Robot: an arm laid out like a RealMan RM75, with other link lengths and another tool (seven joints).
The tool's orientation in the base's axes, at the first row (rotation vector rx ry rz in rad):
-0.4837, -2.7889, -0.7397
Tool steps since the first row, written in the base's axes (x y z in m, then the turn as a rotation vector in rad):
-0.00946, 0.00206, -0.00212, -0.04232, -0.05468, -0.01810
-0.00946, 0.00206, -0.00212, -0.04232, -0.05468, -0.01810
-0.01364, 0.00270, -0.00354, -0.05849, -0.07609, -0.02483
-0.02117, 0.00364, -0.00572, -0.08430, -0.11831, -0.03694
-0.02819, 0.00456, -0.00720, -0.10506, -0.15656, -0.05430
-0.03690, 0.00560, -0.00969, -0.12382, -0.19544, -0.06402
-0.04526, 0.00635, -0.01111, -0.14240, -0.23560, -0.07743
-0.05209, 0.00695, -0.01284, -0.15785, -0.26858, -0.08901
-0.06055, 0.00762, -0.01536, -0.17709, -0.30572, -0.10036
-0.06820, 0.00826, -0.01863, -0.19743, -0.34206, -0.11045
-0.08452, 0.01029, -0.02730, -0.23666, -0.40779, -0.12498
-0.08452, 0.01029, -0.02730, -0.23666, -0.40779, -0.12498
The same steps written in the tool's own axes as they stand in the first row. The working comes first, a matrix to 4 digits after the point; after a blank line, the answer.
The tool's axes in the first row as the columns of a matrix, in the base's axes (used below as rounded here):
-0.9227, 0.3657, -0.1217
0.2574, 0.8196, 0.5119
0.2869, 0.4410, -0.8504

0.00865, -0.00271, 0.00401, 0.01978, -0.06827, -0.00745
0.00865, -0.00271, 0.00401, 0.01978, -0.06827, -0.00745
0.01226, -0.00434, 0.00605, 0.02726, -0.09470, -0.01072
0.01883, -0.00728, 0.00930, 0.03673, -0.14409, -0.01889
0.02512, -0.00975, 0.01189, 0.04106, -0.19068, -0.02118
0.03271, -0.01318, 0.01560, 0.04558, -0.23370, -0.03053
0.04021, -0.01625, 0.01821, 0.04853, -0.27932, -0.03743
0.04617, -0.01902, 0.02082, 0.05098, -0.31711, -0.04258
0.05342, -0.02267, 0.02433, 0.05592, -0.35959, -0.04960
0.05971, -0.02639, 0.02837, 0.06243, -0.40126, -0.05715
0.07280, -0.03451, 0.03877, 0.07754, -0.47589, -0.07366
0.07280, -0.03451, 0.03877, 0.07754, -0.47589, -0.07366

